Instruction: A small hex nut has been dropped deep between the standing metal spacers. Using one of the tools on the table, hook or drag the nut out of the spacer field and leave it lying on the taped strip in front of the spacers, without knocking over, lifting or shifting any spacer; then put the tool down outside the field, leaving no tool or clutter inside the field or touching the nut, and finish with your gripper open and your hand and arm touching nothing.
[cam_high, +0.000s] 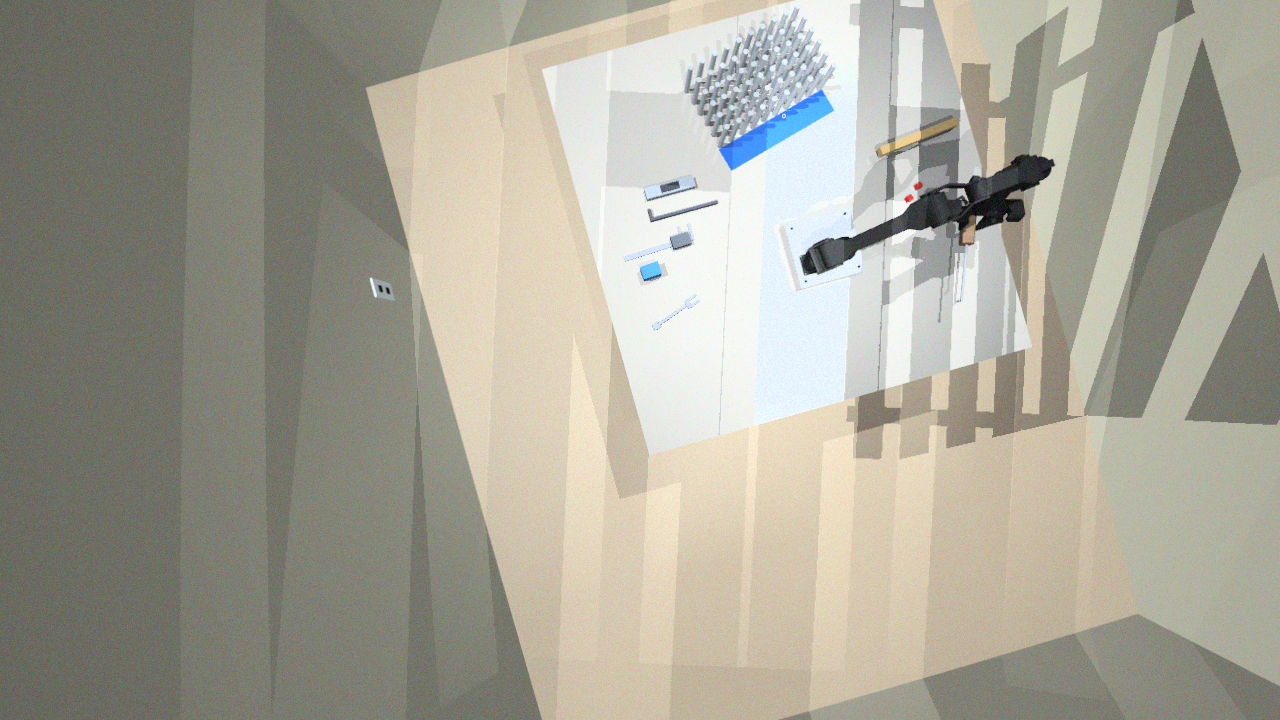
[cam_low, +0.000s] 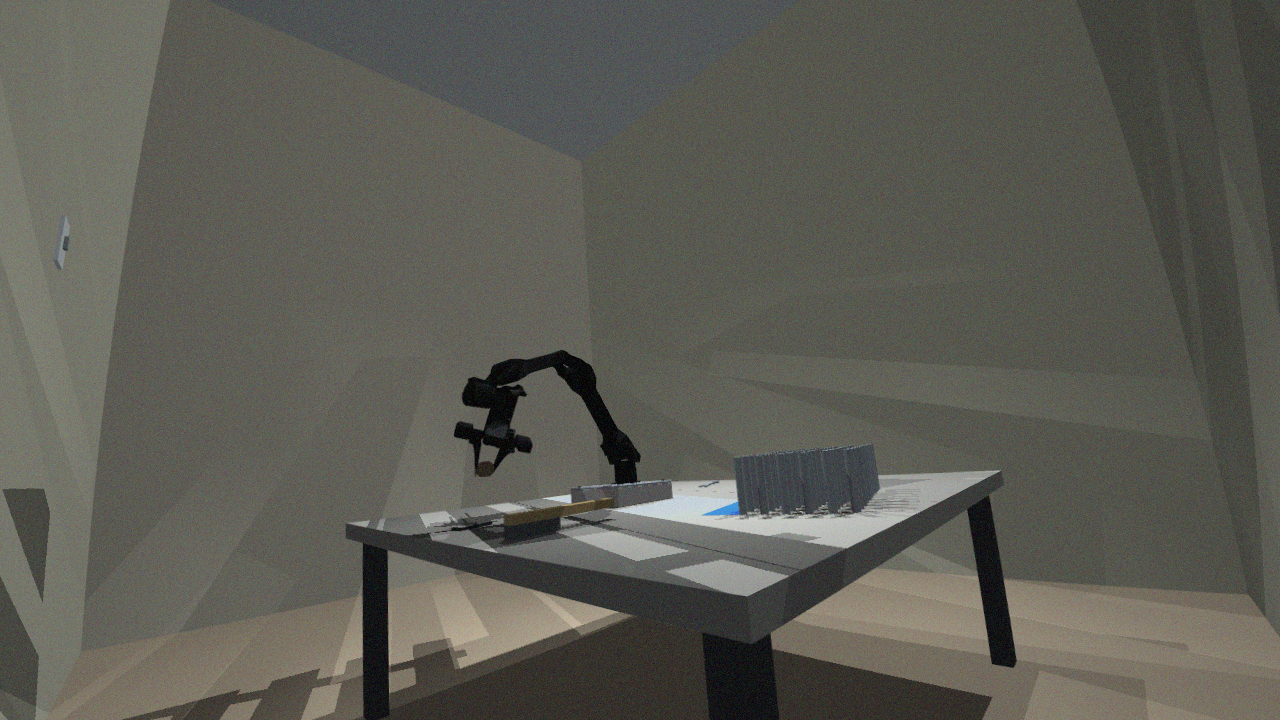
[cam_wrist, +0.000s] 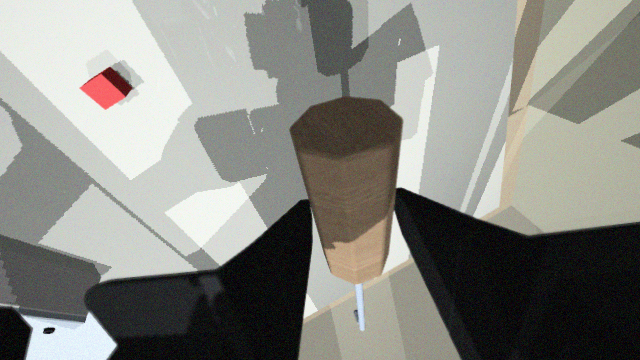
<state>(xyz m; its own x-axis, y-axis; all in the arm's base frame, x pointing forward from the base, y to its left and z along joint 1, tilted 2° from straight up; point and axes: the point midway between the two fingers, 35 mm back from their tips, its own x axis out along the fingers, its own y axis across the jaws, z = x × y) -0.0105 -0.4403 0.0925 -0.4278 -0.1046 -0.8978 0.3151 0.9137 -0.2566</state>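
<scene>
The wooden-handled pick is 100 mm behind my gripper tip and 40 mm to the left of it. The rest, counted from my gripper tip: grey bar (380 mm ahead, 800 mm to the left, 110 mm below); then blue taped strip (480 mm ahead, 420 mm to the left, 120 mm below); then blue block (140 mm ahead, 930 mm to the left, 100 mm below).
</scene>
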